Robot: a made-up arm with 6 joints. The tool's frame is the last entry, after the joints.
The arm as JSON. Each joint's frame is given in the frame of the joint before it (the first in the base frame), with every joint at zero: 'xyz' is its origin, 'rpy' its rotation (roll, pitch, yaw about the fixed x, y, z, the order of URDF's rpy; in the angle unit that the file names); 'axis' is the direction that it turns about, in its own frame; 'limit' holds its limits. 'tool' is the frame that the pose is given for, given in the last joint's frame.
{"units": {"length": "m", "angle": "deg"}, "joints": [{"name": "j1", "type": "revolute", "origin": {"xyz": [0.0, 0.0, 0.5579], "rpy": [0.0, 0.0, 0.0]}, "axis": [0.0, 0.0, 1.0], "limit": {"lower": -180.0, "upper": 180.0}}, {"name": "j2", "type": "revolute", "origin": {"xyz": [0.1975, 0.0, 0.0], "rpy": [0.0, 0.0, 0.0]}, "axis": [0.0, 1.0, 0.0], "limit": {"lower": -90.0, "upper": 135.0}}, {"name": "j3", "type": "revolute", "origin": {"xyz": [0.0, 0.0, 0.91], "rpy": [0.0, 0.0, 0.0]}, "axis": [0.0, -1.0, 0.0], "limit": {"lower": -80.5, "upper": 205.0}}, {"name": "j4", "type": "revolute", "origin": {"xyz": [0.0, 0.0, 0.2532], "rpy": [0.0, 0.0, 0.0]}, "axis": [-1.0, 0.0, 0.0], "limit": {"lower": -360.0, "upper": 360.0}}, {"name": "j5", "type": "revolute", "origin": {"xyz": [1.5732, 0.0, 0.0], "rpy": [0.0, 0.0, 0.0]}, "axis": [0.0, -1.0, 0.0], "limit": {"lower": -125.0, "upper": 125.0}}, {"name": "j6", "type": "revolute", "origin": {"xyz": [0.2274, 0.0, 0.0], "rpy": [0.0, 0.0, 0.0]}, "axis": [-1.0, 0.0, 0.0], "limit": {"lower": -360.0, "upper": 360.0}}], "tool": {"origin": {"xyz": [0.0, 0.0, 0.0], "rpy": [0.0, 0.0, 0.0]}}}
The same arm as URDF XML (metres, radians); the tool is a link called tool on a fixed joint. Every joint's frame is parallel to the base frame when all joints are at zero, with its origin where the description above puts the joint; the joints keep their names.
<robot name="arm">
  <joint name="tool_fixed" type="fixed">
    <parent link="link6"/>
    <child link="tool"/>
    <origin xyz="0 0 0"/>
  </joint>
  <joint name="j6" type="revolute">
    <parent link="link5"/>
    <child link="link6"/>
    <origin xyz="0.2274 0 0"/>
    <axis xyz="-1 0 0"/>
    <limit lower="-6.2832" upper="6.2832"/>
  </joint>
  <joint name="j5" type="revolute">
    <parent link="link4"/>
    <child link="link5"/>
    <origin xyz="1.5732 0 0"/>
    <axis xyz="0 -1 0"/>
    <limit lower="-2.1817" upper="2.1817"/>
  </joint>
  <joint name="j4" type="revolute">
    <parent link="link3"/>
    <child link="link4"/>
    <origin xyz="0 0 0.2532"/>
    <axis xyz="-1 0 0"/>
    <limit lower="-6.2832" upper="6.2832"/>
  </joint>
  <joint name="j3" type="revolute">
    <parent link="link2"/>
    <child link="link3"/>
    <origin xyz="0 0 0.91"/>
    <axis xyz="0 -1 0"/>
    <limit lower="-1.405" upper="3.5779"/>
  </joint>
  <joint name="j2" type="revolute">
    <parent link="link1"/>
    <child link="link2"/>
    <origin xyz="0.1975 0 0"/>
    <axis xyz="0 1 0"/>
    <limit lower="-1.5708" upper="2.3562"/>
  </joint>
  <joint name="j1" type="revolute">
    <parent link="base"/>
    <child link="link1"/>
    <origin xyz="0 0 0.5579"/>
    <axis xyz="0 0 1"/>
    <limit lower="-3.1416" upper="3.1416"/>
  </joint>
  <link name="base"/>
  <link name="link1"/>
  <link name="link2"/>
  <link name="link3"/>
  <link name="link4"/>
  <link name="link5"/>
  <link name="link6"/>
  <link name="tool"/>
</robot>

